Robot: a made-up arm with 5 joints. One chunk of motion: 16 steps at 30 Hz.
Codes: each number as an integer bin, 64 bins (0 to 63) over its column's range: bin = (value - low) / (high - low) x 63, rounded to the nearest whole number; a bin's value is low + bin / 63 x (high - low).
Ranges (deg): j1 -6.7..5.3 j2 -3..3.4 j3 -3.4..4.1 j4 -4.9..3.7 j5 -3..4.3
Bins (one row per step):
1: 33 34 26 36 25
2: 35 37 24 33 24
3: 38 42 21 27 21
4: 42 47 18 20 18
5: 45 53 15 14 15
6: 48 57 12 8 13
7: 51 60 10 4 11
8: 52 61 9 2 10
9: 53 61 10 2 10
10: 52 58 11 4 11
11: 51 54 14 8 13
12: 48 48 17 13 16
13: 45 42 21 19 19
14: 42 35 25 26 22
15: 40 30 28 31 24
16: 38 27 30 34 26
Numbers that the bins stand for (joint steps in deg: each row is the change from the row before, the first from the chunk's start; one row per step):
1: -0.414 0.454 -0.305 0.014 -0.103
2: -0.033 0.759 -0.543 -0.395 -0.219
3: 0.538 1.267 -0.900 -1.214 -0.567
4: 1.300 1.775 -1.257 -2.170 -0.914
5: 1.871 2.384 -1.614 -2.989 -1.262
6: 2.443 2.790 -1.971 -3.808 -1.494
7: 3.014 3.095 -2.210 -4.354 -1.725
8: 3.205 3.197 -2.329 -4.627 -1.841
9: 3.395 3.197 -2.210 -4.627 -1.841
10: 3.205 2.892 -2.090 -4.354 -1.725
11: 3.014 2.486 -1.733 -3.808 -1.494
12: 2.443 1.876 -1.376 -3.125 -1.146
13: 1.871 1.267 -0.900 -2.306 -0.798
14: 1.300 0.556 -0.424 -1.351 -0.451
15: 0.919 0.048 -0.067 -0.668 -0.219
16: 0.538 -0.257 0.171 -0.259 0.013

